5 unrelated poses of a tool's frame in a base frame.
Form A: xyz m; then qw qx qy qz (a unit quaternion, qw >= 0).
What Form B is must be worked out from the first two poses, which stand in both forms.
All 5 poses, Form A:
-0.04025, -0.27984, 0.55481, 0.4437, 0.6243, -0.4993, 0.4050
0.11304, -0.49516, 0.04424, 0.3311, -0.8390, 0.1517, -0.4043
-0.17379, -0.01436, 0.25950, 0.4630, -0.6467, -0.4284, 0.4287
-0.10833, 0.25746, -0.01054, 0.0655, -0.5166, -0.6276, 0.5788
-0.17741, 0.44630, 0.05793, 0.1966, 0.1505, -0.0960, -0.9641
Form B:
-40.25, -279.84, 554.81, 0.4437, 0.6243, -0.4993, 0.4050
113.04, -495.16, 44.24, 0.3311, -0.8390, 0.1517, -0.4043
-173.79, -14.36, 259.50, 0.4630, -0.6467, -0.4284, 0.4287
-108.33, 257.46, -10.54, 0.0655, -0.5166, -0.6276, 0.5788
-177.41, 446.30, 57.93, 0.1966, 0.1505, -0.0960, -0.9641

